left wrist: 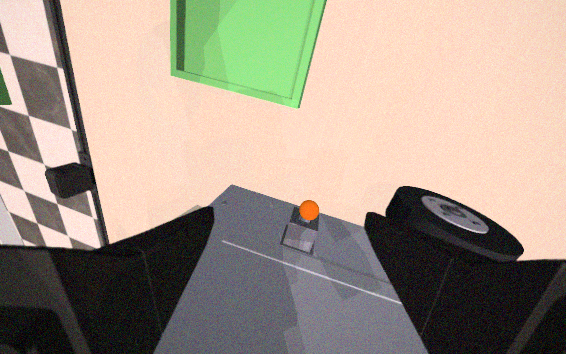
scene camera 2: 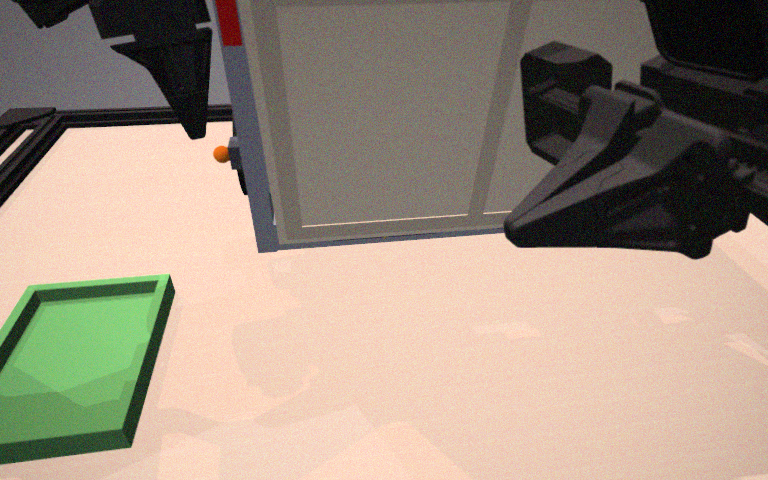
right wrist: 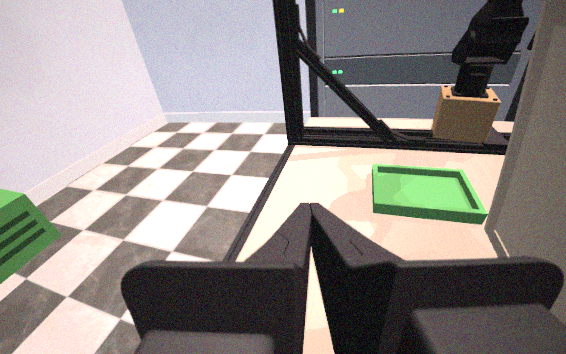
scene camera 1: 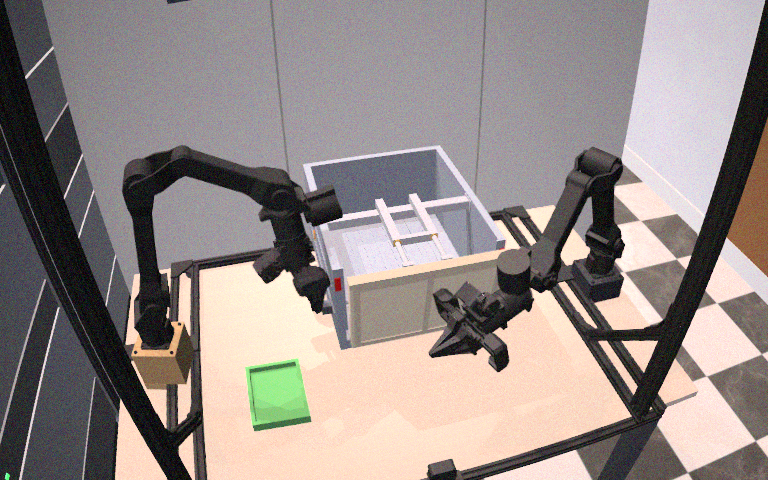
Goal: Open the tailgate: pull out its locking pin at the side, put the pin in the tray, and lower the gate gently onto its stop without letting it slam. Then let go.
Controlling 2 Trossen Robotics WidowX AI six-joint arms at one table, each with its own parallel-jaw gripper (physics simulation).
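Places are measured from the left arm's base along level axes (x ahead, y left, z up), in metres.
Pixels of known places: left gripper, fingertip midpoint: (left wrist: 290,216) (scene camera 2: 199,127) (scene camera 1: 311,302); right gripper, fingertip midpoint: (scene camera 2: 509,234) (right wrist: 308,211) (scene camera 1: 429,355); left arm's base, link origin: (right wrist: 468,92) (scene camera 1: 157,338); right arm's base, link origin: (scene camera 1: 598,268).
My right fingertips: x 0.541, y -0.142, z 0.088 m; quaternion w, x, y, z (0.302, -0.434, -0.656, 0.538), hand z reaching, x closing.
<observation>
Ahead of a thing's pixels: the offset from my right fingertips to its top centre. "spot": to the spot under its first point.
The tan tailgate (scene camera 1: 390,311) (scene camera 2: 385,113) stands upright, closing the near end of the grey truck bed. The locking pin's orange knob (scene camera 2: 221,153) (left wrist: 309,210) sticks out of a small bracket on the bed's side; in scene camera 1 it does not show. The green tray @(dz -0.175, dx -0.294, dy +0.075 m) (scene camera 1: 277,390) (scene camera 2: 79,350) (left wrist: 250,50) (right wrist: 425,192) is empty. My left gripper (scene camera 1: 317,305) (left wrist: 290,216) is open, its fingers spread on either side of the knob in the left wrist view, holding nothing. My right gripper (scene camera 1: 433,354) (scene camera 2: 511,230) (right wrist: 308,211) is shut and empty in front of the tailgate's right part.
The grey truck bed @(spot: dz +0.017, dx -0.075, dy +0.540 m) (scene camera 1: 373,181) has high walls and pale bars inside. A black wheel @(spot: dz -0.126, dx -0.235, dy +0.338 m) (left wrist: 455,220) sits on its side near the knob. A red light @(spot: dz +0.048, dx -0.153, dy +0.138 m) (scene camera 1: 337,284) (scene camera 2: 228,22) marks the bed's rear corner. Black frame rails (scene camera 1: 197,339) border the table.
</observation>
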